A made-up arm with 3 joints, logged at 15 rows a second.
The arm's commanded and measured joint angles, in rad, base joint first. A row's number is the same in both.
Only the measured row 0 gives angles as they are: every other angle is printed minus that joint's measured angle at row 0.
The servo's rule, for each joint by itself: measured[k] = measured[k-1] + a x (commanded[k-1-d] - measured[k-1]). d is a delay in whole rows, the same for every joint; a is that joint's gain. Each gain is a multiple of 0.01, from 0.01 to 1. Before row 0 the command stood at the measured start. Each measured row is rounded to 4 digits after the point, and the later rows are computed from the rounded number. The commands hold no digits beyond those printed.
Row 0, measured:
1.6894 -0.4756 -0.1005
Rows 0 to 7, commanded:
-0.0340 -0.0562 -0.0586
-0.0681 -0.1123 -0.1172
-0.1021 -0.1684 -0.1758
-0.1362 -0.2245 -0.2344
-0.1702 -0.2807 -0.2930
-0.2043 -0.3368 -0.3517
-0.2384 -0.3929 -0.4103
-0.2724 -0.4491 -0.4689
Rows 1 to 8, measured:
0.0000 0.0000 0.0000
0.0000 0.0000 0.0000
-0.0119 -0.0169 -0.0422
-0.0316 -0.0455 -0.0962
-0.0563 -0.0824 -0.1535
-0.0843 -0.1250 -0.2117
-0.1144 -0.1717 -0.2702
-0.1459 -0.2212 -0.3289
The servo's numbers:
d 2
a 0.35 0.30 0.72

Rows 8 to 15, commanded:
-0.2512 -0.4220 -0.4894
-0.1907 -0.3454 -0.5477
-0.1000 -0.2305 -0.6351
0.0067 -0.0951 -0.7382
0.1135 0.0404 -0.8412
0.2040 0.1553 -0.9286
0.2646 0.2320 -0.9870
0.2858 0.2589 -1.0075
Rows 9 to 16, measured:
-0.1783 -0.2727 -0.3875
-0.2112 -0.3256 -0.4461
-0.2252 -0.3545 -0.4773
-0.2131 -0.3518 -0.5280
-0.1735 -0.3154 -0.6051
-0.1104 -0.2493 -0.7009
-0.0320 -0.1624 -0.8019
0.0506 -0.0671 -0.8931

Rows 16 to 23, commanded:
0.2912 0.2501 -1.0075
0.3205 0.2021 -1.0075
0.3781 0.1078 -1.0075
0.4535 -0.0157 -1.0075
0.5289 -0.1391 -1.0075
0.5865 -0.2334 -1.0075
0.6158 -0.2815 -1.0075
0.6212 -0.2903 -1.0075
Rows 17 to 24, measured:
0.1255 0.0226 -0.9607
0.1816 0.0935 -0.9944
0.2200 0.1405 -1.0038
0.2552 0.1590 -1.0065
0.2982 0.1436 -1.0072
0.3526 0.0958 -1.0074
0.4143 0.0253 -1.0075
0.4746 -0.0523 -1.0075

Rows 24 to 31, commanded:
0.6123 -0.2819 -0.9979
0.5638 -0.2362 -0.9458
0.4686 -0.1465 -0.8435
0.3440 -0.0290 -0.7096
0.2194 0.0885 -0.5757
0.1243 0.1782 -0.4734
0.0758 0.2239 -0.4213
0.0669 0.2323 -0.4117
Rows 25 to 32, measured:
0.5240 -0.1211 -1.0075
0.5580 -0.1719 -1.0075
0.5770 -0.2049 -1.0006
0.5724 -0.2143 -0.9611
0.5361 -0.1940 -0.8764
0.4689 -0.1445 -0.7563
0.3816 -0.0746 -0.6263
0.2915 0.0012 -0.5162

